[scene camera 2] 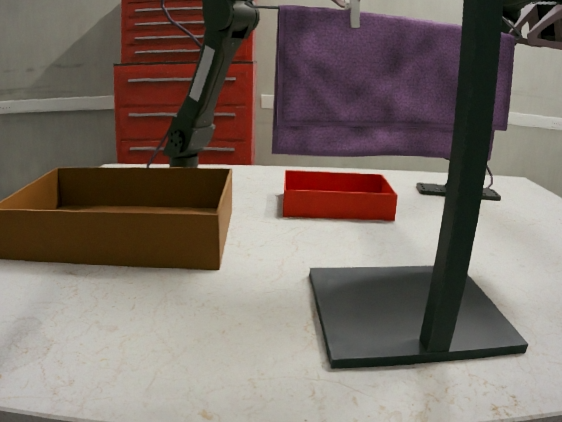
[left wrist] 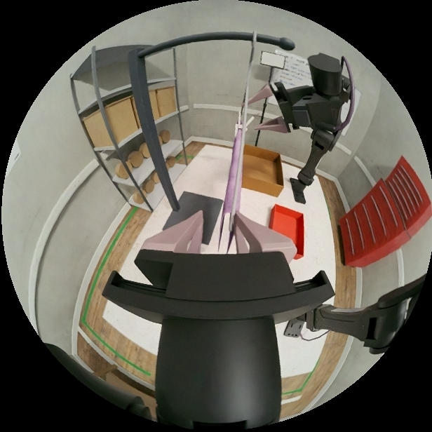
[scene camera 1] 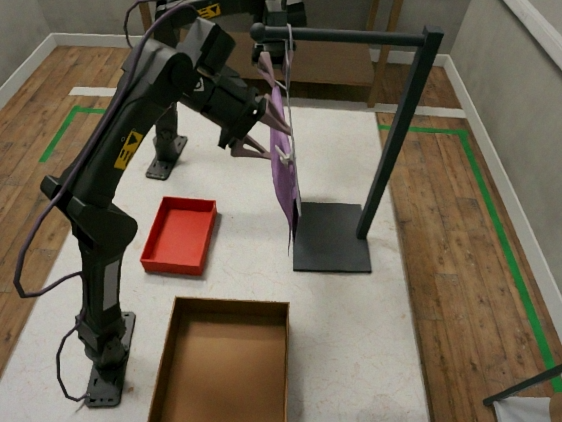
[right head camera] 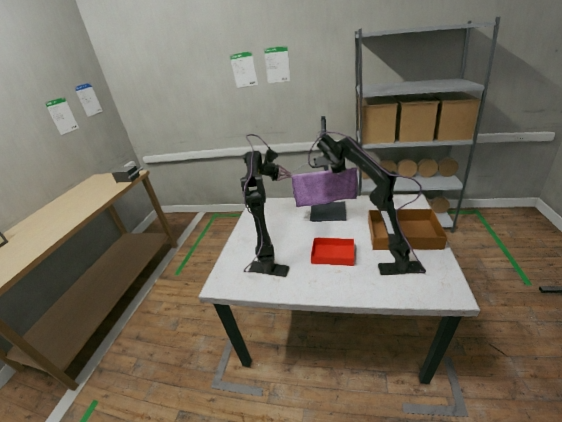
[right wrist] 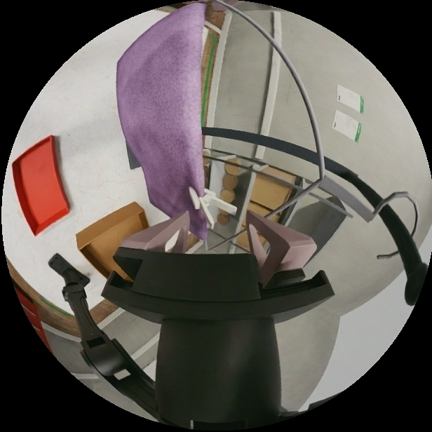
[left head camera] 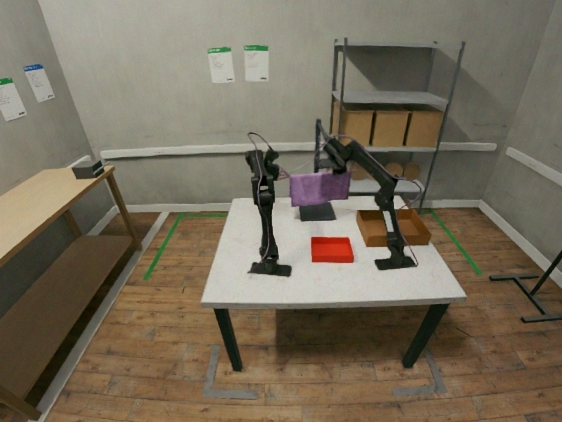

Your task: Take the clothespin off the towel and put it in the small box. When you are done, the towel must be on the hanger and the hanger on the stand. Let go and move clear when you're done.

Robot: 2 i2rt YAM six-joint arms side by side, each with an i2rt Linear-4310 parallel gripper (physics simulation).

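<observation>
A purple towel hangs over the grey wire hanger, whose hook is over the bar of the dark stand. The white clothespin is clipped on the towel's top edge, near one end. My right gripper is open, its fingers close to the clothespin. My left gripper has its fingers narrowly apart around the other end of hanger and towel, with a visible gap. The small red box is empty.
A larger brown box stands on the white table, beside the red box. The stand's base is below the towel. A shelf unit and a wooden bench are beyond the table.
</observation>
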